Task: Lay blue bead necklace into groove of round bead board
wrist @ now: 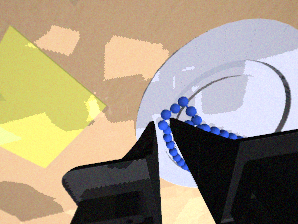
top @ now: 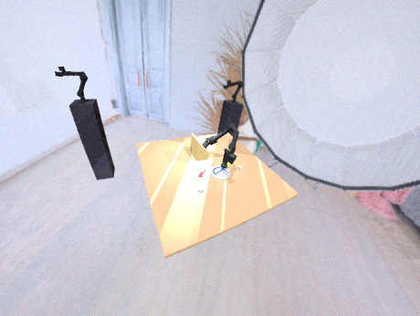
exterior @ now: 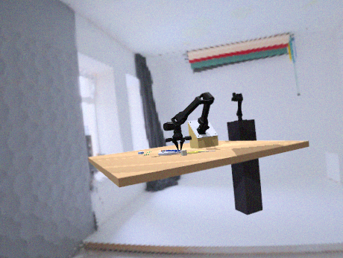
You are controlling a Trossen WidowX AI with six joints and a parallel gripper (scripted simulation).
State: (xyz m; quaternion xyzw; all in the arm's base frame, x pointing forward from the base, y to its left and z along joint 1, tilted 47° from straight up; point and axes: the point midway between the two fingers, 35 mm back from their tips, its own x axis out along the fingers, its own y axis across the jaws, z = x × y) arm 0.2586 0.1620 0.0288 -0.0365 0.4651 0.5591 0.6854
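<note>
Right now my gripper tip is 4 cm short of the round bead board, 6 cm to the left of it and 1 cm above it. Also, from my gripper tip: yellow flat piece 9 cm behind, 10 cm to the left, 1 cm below; then grey-white stick 13 cm behind, 17 cm to the left, 1 cm below; then white cylinder 4 cm ahead, 17 cm to the left.
</note>
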